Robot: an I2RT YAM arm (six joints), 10 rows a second.
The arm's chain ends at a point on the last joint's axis. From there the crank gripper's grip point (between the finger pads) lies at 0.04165 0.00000 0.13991 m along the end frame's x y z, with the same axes.
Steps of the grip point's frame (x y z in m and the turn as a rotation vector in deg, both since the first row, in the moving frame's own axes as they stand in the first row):
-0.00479 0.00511 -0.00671 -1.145 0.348 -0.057
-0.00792 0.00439 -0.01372 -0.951 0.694 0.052
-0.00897 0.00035 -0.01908 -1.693 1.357 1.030
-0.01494 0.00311 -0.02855 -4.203 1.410 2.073
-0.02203 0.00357 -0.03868 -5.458 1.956 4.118
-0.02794 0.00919 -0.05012 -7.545 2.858 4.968
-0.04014 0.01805 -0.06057 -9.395 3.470 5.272
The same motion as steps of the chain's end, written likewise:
-0.00564 0.00236 -0.00643 -1.145 0.348 -0.057
-0.00961 0.00203 -0.01319 -0.951 0.694 0.052
-0.01223 -0.00455 -0.01798 -1.693 1.357 1.030
-0.01815 -0.00867 -0.02705 -4.203 1.410 2.073
-0.02618 -0.01281 -0.03640 -5.458 1.956 4.118
-0.03388 -0.01291 -0.04643 -7.545 2.858 4.968
-0.04725 -0.00873 -0.05562 -9.395 3.470 5.272

